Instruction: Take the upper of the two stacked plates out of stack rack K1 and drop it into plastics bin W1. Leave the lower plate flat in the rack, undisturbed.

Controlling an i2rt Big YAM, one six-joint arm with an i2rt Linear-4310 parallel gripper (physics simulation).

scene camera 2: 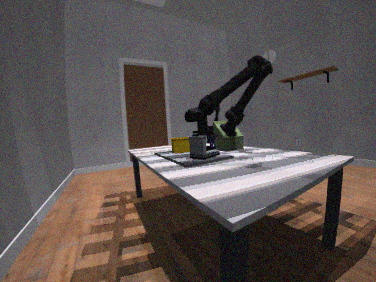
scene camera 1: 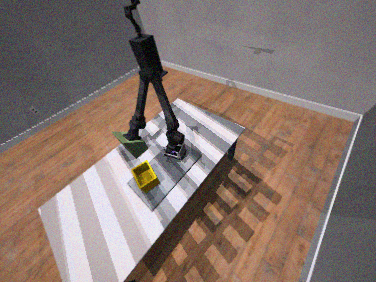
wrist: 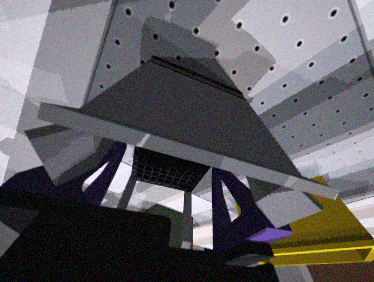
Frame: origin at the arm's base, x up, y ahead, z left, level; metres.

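Seen in the pictures: gripper, fingertip midpoint: (scene camera 1: pixel 175 149); arm's base, origin of the base link: (scene camera 2: pixel 228 130) (scene camera 1: pixel 132 137).
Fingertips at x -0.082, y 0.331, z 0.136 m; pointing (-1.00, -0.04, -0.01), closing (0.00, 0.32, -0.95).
Pixels of each thing's top centre, then the offset from my fingertips to it. Level surfaces: height alone.
- Stack rack K1, middle of its top: (wrist: pixel 161 236) (scene camera 2: pixel 203 135) (scene camera 1: pixel 172 144) dx +0.071, dy -0.005, dz -0.004 m
- dark gridded plate, middle of its top: (wrist: pixel 175 156) dx +0.003, dy +0.001, dz -0.002 m
- yellow bin W1, middle of its top: (wrist: pixel 308 259) (scene camera 2: pixel 183 137) (scene camera 1: pixel 143 173) dx +0.051, dy -0.028, dz -0.289 m
- dark perforated board, middle of its top: (wrist: pixel 261 166) (scene camera 2: pixel 188 153) (scene camera 1: pixel 165 168) dx -0.048, dy +0.018, dz -0.155 m
- striped-looking table, its level: dx -0.062 m
Stack rack K1 (scene camera 1: pixel 174 158) (scene camera 2: pixel 198 146) (wrist: pixel 175 112) is grey, with a tall wall and thin posts. A dark gridded plate (wrist: pixel 171 171) shows beyond the rack's edge in the wrist view; whether it is the upper or lower one I cannot tell, and the second plate cannot be made out. My gripper (scene camera 1: pixel 174 149) (scene camera 2: pixel 211 143) (wrist: pixel 173 153) is open and empty at the rack. Its purple fingers stand apart, one on each side of the gridded plate in the wrist view. The yellow bin W1 (scene camera 1: pixel 145 177) (scene camera 2: pixel 180 145) (wrist: pixel 327 222) stands upright beside the rack, and no plate can be made out inside.
A dark perforated board (scene camera 1: pixel 154 200) (scene camera 2: pixel 182 161) (wrist: pixel 300 27) lies under the rack and bin on the striped-looking table (scene camera 1: pixel 102 215) (scene camera 2: pixel 285 172). A green wedge-shaped block (scene camera 1: pixel 131 145) (scene camera 2: pixel 230 142) stands at the arm's base, behind the bin and rack in scene camera 2.
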